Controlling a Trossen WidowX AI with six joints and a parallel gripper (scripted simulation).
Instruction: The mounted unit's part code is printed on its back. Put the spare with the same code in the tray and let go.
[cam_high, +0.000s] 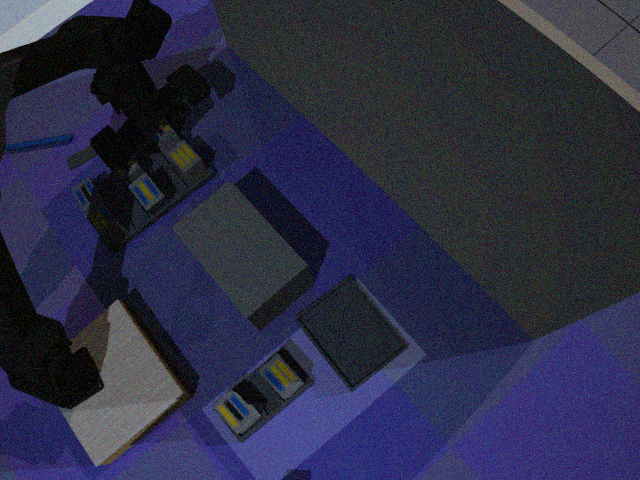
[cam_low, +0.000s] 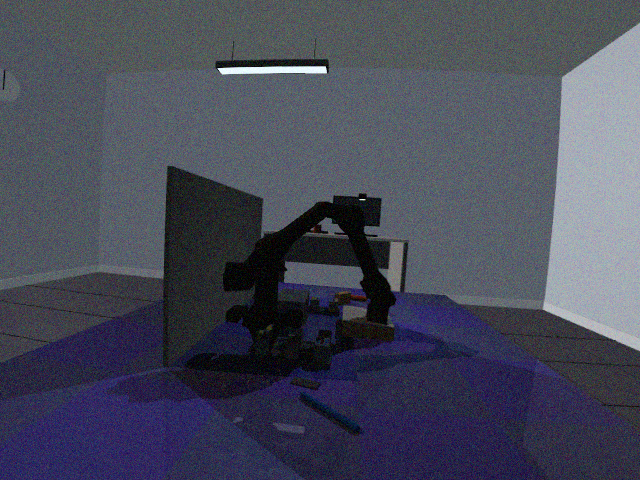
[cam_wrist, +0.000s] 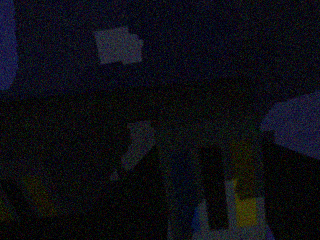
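Right now the dark flat tray is 40 cm to the right of my gripper tip, 8 cm ahead of it and 1 cm below it. Round my gripper tip: tall dark panel 24 cm ahead, 21 cm to the right, 21 cm above; then blue pen 20 cm behind, 16 cm to the left, 1 cm below; then mounted unit 24 cm to the right, 3 cm above, 1 cm ahead.
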